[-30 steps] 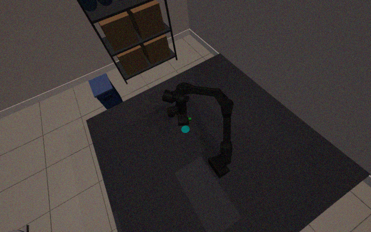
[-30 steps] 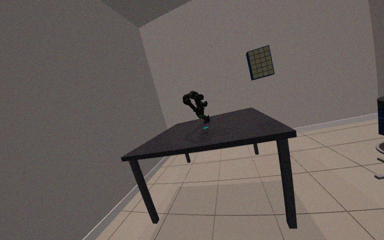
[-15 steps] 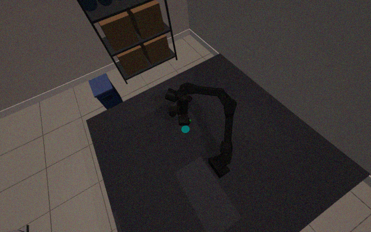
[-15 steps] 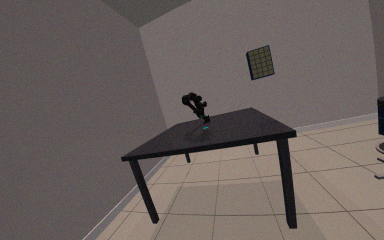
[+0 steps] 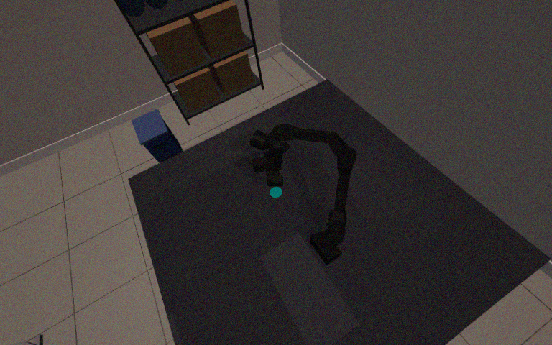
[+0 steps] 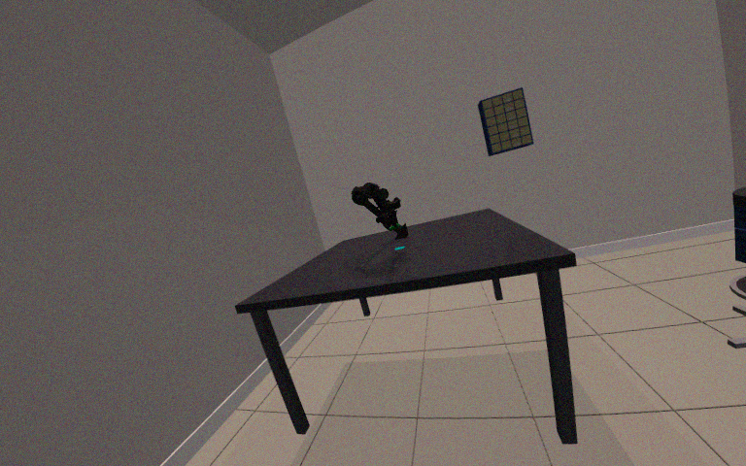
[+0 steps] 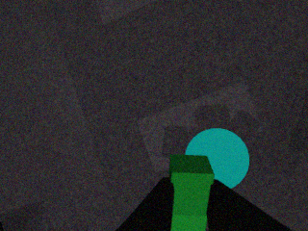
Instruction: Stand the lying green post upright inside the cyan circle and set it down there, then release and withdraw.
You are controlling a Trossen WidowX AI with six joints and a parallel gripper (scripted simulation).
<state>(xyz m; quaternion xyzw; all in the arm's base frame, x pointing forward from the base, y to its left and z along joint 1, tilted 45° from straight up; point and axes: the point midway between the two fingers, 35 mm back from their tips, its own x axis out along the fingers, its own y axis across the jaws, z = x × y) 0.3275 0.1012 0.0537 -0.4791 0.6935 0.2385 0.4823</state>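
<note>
The cyan circle is 1 cm ahead of my gripper tip, 2 cm to the right of it and 13 cm below it. From my gripper tip the other things lie so: green post 1 cm behind, 2 cm to the right, 1 cm below.
</note>
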